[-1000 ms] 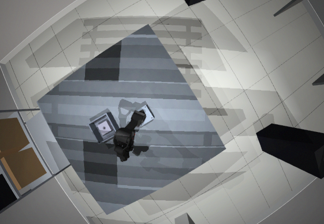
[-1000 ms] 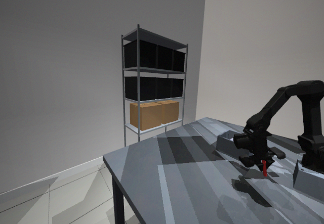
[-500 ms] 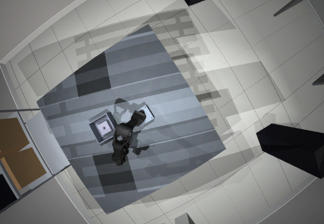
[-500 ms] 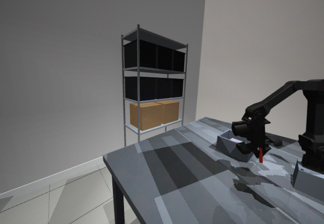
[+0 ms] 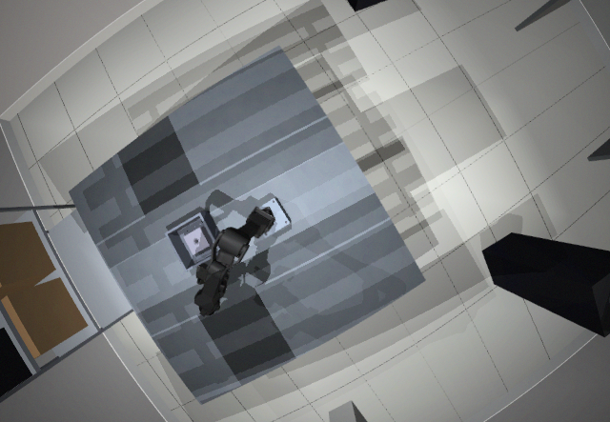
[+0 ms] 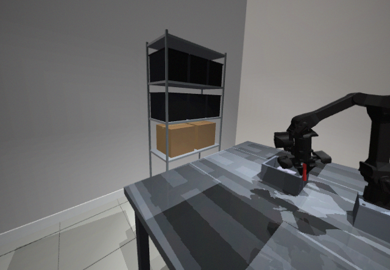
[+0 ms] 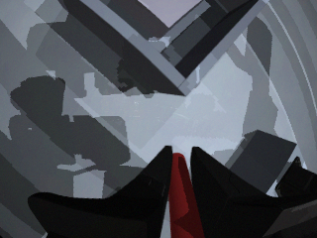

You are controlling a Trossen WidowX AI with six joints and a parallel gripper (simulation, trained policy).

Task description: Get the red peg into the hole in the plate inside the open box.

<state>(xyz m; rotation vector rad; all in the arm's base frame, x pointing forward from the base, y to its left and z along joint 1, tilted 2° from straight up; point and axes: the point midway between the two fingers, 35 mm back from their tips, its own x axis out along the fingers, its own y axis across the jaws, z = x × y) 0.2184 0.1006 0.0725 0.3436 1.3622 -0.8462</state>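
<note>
The plate is 11 cm ahead of my gripper tip, 12 cm to the right of it and 9 cm below it. From my gripper tip the other things lie so: red peg 1 cm behind, 2 cm to the left, 2 cm above; then grey box 11 cm ahead, 12 cm to the right, 10 cm below.
</note>
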